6 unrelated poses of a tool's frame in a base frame.
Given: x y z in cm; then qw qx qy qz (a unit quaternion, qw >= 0).
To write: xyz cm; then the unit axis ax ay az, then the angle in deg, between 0 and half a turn. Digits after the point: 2 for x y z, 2 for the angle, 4 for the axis.
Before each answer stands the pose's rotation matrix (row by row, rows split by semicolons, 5 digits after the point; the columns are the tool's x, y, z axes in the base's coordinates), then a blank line. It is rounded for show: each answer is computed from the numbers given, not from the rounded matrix.
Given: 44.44 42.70 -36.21 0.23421 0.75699 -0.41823 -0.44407
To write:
0.25577 -0.42518 -0.86822; -0.84120 -0.54046 0.01686; -0.47640 0.72603 -0.49590

44.44 42.70 -36.21 0.7786 -0.4302 -0.4568 152.91
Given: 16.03 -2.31 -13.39 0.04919 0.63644 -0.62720 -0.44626
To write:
-0.18505 -0.75444 -0.62974; -0.84225 -0.20840 0.49717; -0.50633 0.62240 -0.59687

16.03 -2.31 -13.39 0.6372 -0.6280 -0.4468 174.36
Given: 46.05 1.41 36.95 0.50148 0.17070 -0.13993 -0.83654
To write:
-0.43876 0.79124 -0.42594; -0.88679 -0.45787 0.06291; -0.14525 0.40532 0.90256

46.05 1.41 36.95 0.1973 -0.1617 -0.9669 119.80
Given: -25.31 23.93 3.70 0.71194 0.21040 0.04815 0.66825
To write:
0.10225 -0.93124 0.34976; 0.97177 0.01835 -0.23523; 0.21264 0.36394 0.90683

-25.31 23.93 3.70 0.2996 0.0686 0.9516 89.21
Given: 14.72 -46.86 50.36 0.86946 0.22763 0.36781 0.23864
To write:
0.61554 -0.24752 0.74823; 0.58242 0.78247 -0.22028; -0.53094 0.57137 0.62580

14.72 -46.86 50.36 0.4608 0.7445 0.4831 59.21
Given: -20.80 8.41 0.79 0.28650 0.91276 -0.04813 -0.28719
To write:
0.83041 0.07670 -0.55185; -0.25242 -0.83120 -0.49536; -0.49669 0.55065 -0.67088

-20.80 8.41 0.79 0.9527 -0.0502 -0.2998 146.70
